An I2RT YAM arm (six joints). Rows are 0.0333 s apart.
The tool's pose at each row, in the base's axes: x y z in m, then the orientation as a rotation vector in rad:
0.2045, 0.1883, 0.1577, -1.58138, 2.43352, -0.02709
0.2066, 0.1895, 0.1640, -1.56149, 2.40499, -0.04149
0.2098, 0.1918, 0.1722, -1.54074, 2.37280, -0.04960
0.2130, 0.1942, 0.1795, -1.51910, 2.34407, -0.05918
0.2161, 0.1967, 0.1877, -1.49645, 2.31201, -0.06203
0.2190, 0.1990, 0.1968, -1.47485, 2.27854, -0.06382
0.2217, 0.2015, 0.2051, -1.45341, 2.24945, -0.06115
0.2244, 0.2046, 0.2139, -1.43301, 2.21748, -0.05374
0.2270, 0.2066, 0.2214, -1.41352, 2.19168, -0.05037
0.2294, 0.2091, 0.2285, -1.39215, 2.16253, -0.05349
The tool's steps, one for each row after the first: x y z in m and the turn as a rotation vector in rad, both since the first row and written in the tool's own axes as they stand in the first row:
-0.0031, -0.0023, -0.0055, 0.02740, -0.02345, -0.00011
-0.0079, -0.0054, -0.0126, 0.05320, -0.05221, -0.00057
-0.0127, -0.0083, -0.0187, 0.07878, -0.07815, 0.00066
-0.0177, -0.0113, -0.0258, 0.10235, -0.10952, 0.00183
-0.0226, -0.0142, -0.0337, 0.12556, -0.14189, 0.00193
-0.0275, -0.0168, -0.0410, 0.14421, -0.17283, 0.00401
-0.0330, -0.0192, -0.0486, 0.16083, -0.20741, 0.00478
-0.0372, -0.0218, -0.0551, 0.17686, -0.23550, 0.00705
-0.0418, -0.0240, -0.0612, 0.19895, -0.26408, 0.00864

